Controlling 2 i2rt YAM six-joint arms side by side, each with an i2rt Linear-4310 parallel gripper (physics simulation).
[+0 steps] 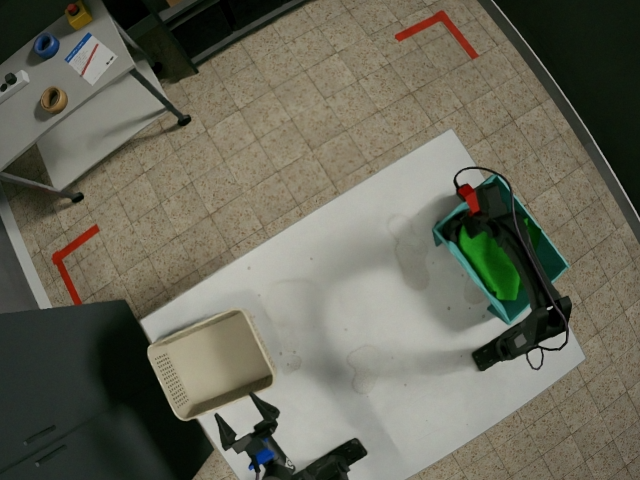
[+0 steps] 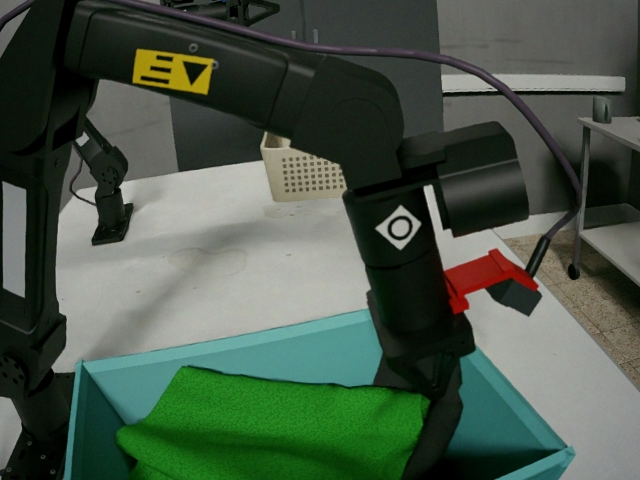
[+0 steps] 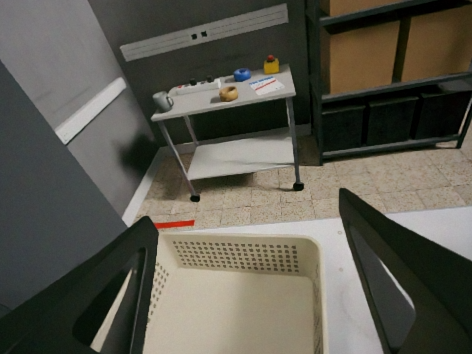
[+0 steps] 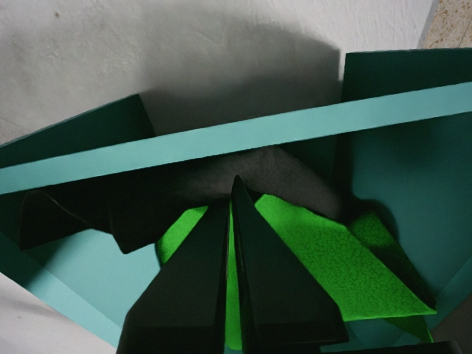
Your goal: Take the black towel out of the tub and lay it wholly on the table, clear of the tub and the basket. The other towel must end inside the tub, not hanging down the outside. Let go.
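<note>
The black towel [image 1: 451, 228] [image 2: 443, 424] [image 4: 300, 182] lies bunched against a wall inside the teal tub [image 1: 471, 274] [image 2: 227, 345] [image 4: 200, 145]. The green towel [image 1: 491, 263] [image 2: 289, 428] [image 4: 330, 265] lies inside the tub beside and partly under it. My right gripper [image 4: 230, 180] reaches down into the tub, its fingers shut with the tips in the black towel's fold near the rim; the thin cloth pinched between them is mostly hidden. My left gripper [image 1: 234, 405] [image 3: 240, 211] is open and empty beside the beige basket [image 1: 271, 356] [image 2: 310, 178] [image 3: 320, 280].
The tub stands near one end of the white table [image 1: 330, 310] [image 2: 248, 289] and the empty basket near the other. A cabinet [image 1: 56, 382] is beside the basket. A side cart [image 1: 98, 87] [image 3: 235, 100] stands on the floor beyond the table.
</note>
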